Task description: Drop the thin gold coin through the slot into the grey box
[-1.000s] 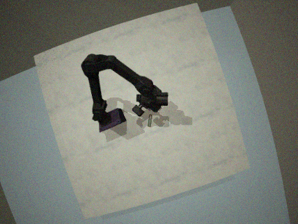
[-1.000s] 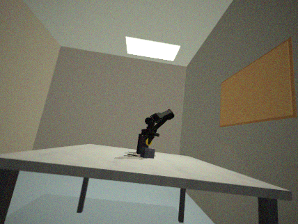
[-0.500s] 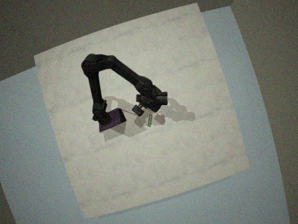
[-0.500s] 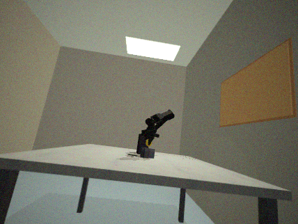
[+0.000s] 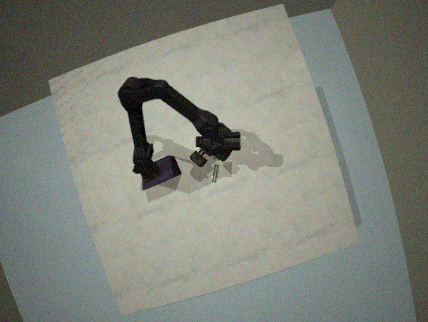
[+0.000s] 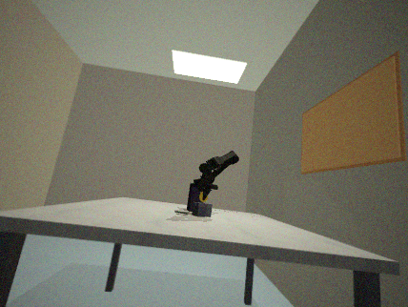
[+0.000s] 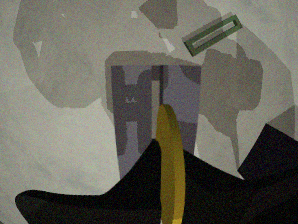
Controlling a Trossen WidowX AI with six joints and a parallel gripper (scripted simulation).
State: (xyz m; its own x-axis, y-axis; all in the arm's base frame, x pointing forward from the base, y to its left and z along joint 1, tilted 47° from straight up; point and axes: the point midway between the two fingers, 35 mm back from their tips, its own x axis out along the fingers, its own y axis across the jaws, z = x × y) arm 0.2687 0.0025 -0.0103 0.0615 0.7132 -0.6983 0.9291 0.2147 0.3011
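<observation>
My gripper tip is now 20 mm below the gold coin.
</observation>
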